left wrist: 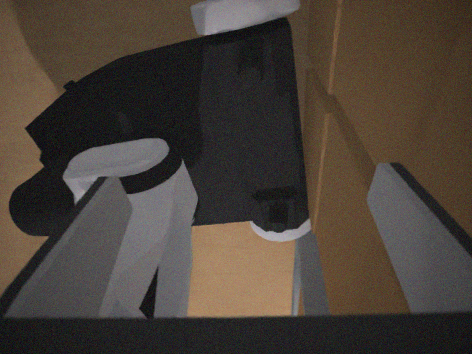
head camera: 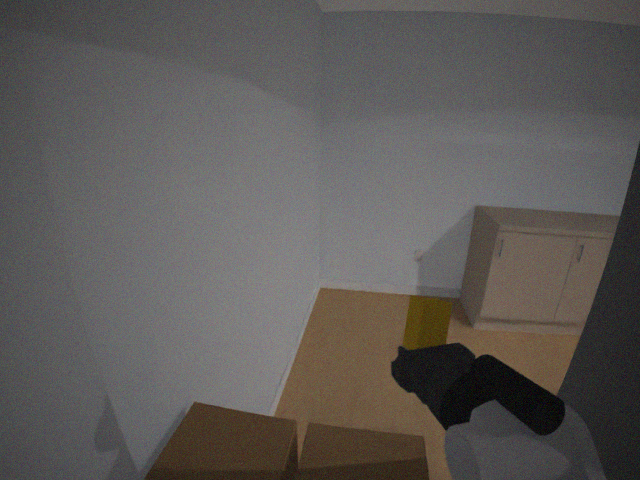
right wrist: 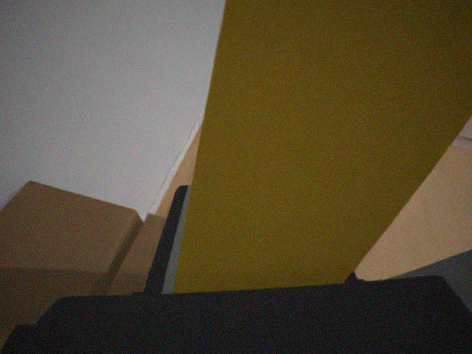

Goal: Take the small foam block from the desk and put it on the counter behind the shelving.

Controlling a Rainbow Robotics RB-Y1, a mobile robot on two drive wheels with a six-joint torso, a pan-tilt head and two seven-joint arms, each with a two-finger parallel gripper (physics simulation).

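Frame: origin at the robot's base, x back, y up, z left, level; metres.
Where they show: left gripper, between the fingertips: (left wrist: pixel 245 187); right gripper, between the fingertips: (head camera: pixel 415 349).
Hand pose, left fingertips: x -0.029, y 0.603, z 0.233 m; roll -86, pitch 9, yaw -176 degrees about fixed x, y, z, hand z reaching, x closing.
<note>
After its pixels a point has its place.
The foam block (head camera: pixel 427 322) {x -0.375, y 1.239, z -0.146 m} (right wrist: pixel 300 150) is yellow. It is held up in front of my right gripper (head camera: pixel 403 351) {x -0.407, y 1.164, z -0.146 m}, which is shut on it, and it fills much of the right wrist view. One finger shows at the block's left edge there; the other is mostly hidden behind it. The counter (head camera: pixel 553 219) {x -2.254, y 0.910, z -1.741 m}, a low beige cabinet with two doors, stands against the far wall at the right of the head view, beyond the block. My left gripper (left wrist: pixel 245 187) {x -0.029, y 0.603, z 0.233 m} is open with its fingers wide apart, and has no object between them; the robot's own base and body show beyond it.
Two brown boxes (head camera: pixel 232 434) {x -0.500, y 0.810, z 0.228 m} (head camera: pixel 364 446) {x -0.484, y 0.810, z -0.093 m} stand at the bottom of the head view, also at the left of the right wrist view (right wrist: pixel 65 225) {x -0.496, y 0.810, z 0.209 m}. A dark grey panel (head camera: pixel 610 320) {x -0.426, y 1.202, z -0.520 m} rises along the right edge, partly covering the counter. A pale wall (head camera: pixel 155 232) {x -0.613, y 1.290, z 0.389 m} runs along the left.
</note>
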